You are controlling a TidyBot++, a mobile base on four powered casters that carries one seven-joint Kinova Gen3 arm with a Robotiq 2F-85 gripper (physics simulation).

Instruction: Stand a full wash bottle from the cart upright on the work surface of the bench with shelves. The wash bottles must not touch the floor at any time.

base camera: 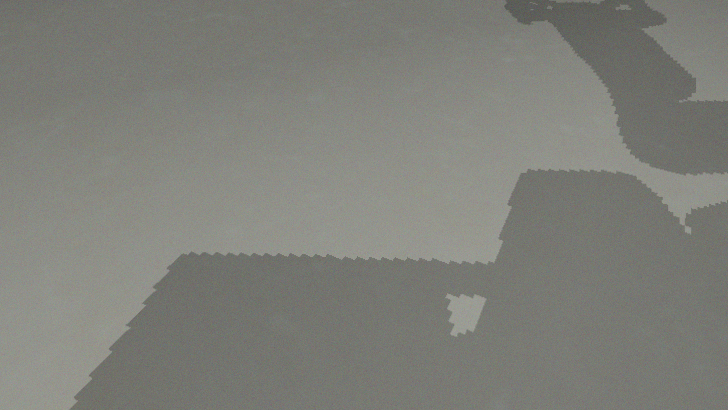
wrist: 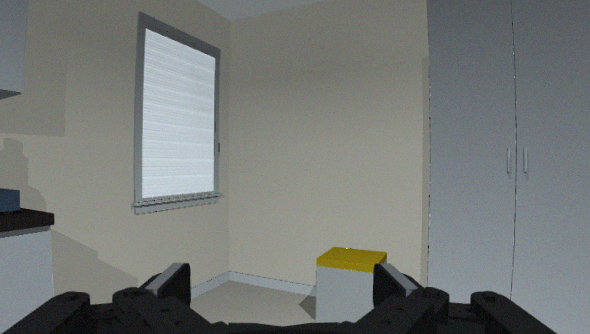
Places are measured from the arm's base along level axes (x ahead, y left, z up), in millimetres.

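Where they show: gripper, between the fingertips: [wrist: 282, 284].
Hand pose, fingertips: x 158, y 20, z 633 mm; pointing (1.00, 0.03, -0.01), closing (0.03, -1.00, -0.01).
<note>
After its pixels a point has its place.
My gripper [wrist: 282, 284] {z 633, x 158, y 20 mm} is open in the wrist view, its two fingers wide apart at the bottom, with no object between them. The wash bottles, the cart and the bench with shelves cannot be made out in either view. Part of a counter with a dark top [wrist: 30, 219] {z 502, x 1032, y 887 mm} shows at the left edge of the wrist view; I cannot tell whether it belongs to the bench. The base camera view shows the floor [base camera: 305, 152] {z -397, x 583, y 96 mm} with the robot's shadow on it.
A blue box [wrist: 9, 200] {z 561, x 1054, y 988 mm} stands on the dark counter top. A white cabinet with a yellow top [wrist: 352, 257] {z 53, x 2251, y -402 mm} stands beyond the right finger. A tall grey cupboard [wrist: 470, 150] {z 772, x 1794, y -983 mm} fills the right side. A window [wrist: 180, 120] {z 1020, x 2512, y 866 mm} is in the left wall.
</note>
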